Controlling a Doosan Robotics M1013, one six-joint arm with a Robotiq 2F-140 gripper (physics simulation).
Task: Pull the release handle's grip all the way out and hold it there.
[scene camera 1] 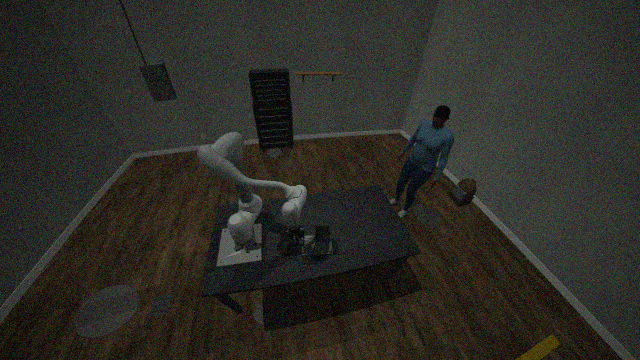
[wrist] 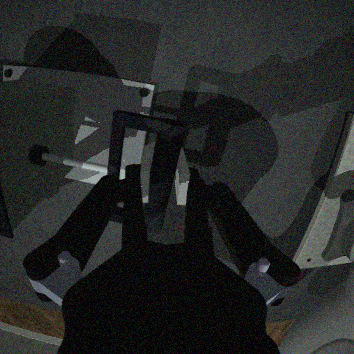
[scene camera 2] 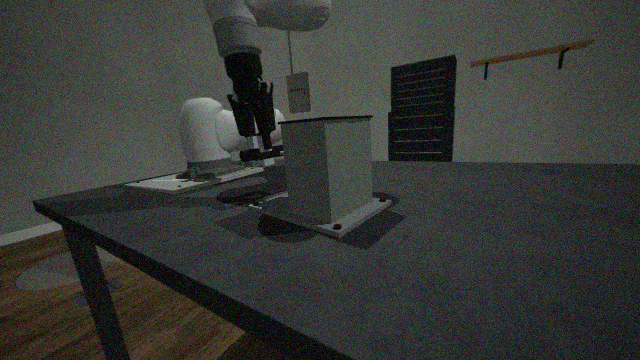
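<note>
The release handle's dark rectangular frame (wrist: 119,145) stands out from the grey box (scene camera 2: 327,170) on a pale rod (wrist: 75,163). A length of rod shows between the frame and a black collar (wrist: 38,155). My gripper (wrist: 162,158) (scene camera 2: 257,142) is shut on the handle's grip, the frame's outer bar (wrist: 165,157), with one finger on each side. In the scene camera 2 view, the dark handle (scene camera 2: 260,153) is at the fingertips, left of the box. In the scene camera 1 view, the handle is too dark to make out.
The box stands on a pale base plate (scene camera 2: 367,215) with dark bolts, on the dark table (scene camera 1: 360,215). The arm's own white mounting plate (scene camera 1: 225,255) (scene camera 2: 160,184) (wrist: 320,230) is beside it. A person in blue (scene camera 1: 430,145) stands by the table's far right corner.
</note>
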